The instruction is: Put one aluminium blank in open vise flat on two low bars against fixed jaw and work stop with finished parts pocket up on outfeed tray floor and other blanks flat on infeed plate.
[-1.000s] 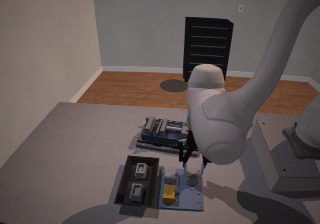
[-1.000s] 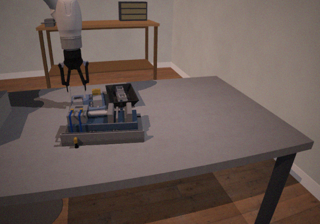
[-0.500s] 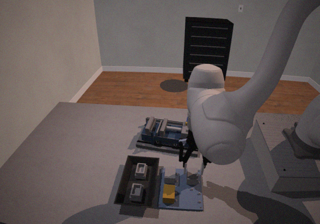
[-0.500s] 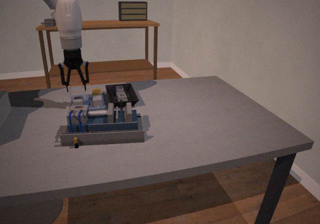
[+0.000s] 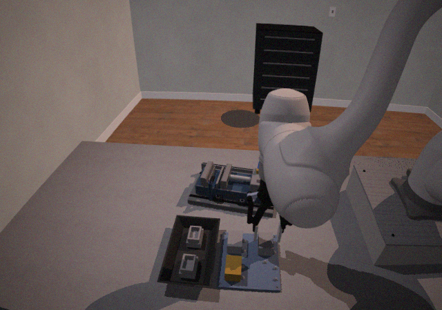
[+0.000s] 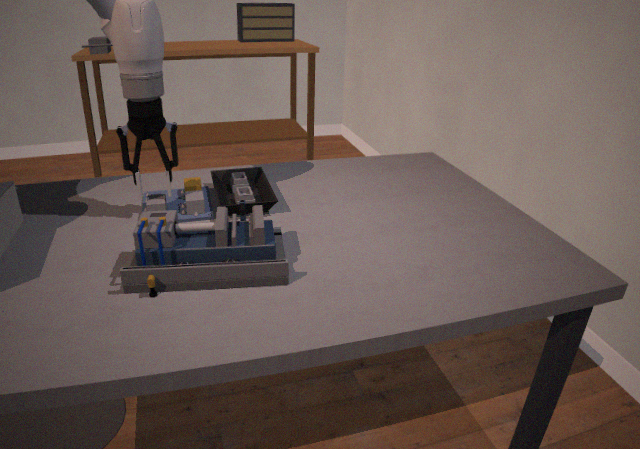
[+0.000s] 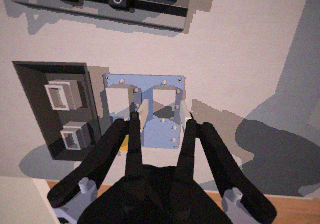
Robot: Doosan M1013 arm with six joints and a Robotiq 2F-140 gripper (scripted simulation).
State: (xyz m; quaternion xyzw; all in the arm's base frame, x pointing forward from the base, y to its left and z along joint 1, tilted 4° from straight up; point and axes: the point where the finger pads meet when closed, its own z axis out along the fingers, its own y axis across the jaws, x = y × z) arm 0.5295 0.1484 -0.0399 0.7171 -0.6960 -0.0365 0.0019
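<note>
The infeed plate is 8 cm below my hand, 5 cm to the left of it and 4 cm ahead of it. Round my hand: blue vise: 24 cm to the right, 11 cm ahead, 4 cm below; brass blank: 9 cm to the left, 9 cm ahead, 6 cm below; aluminium blank: 9 cm ahead, 6 cm below.
</note>
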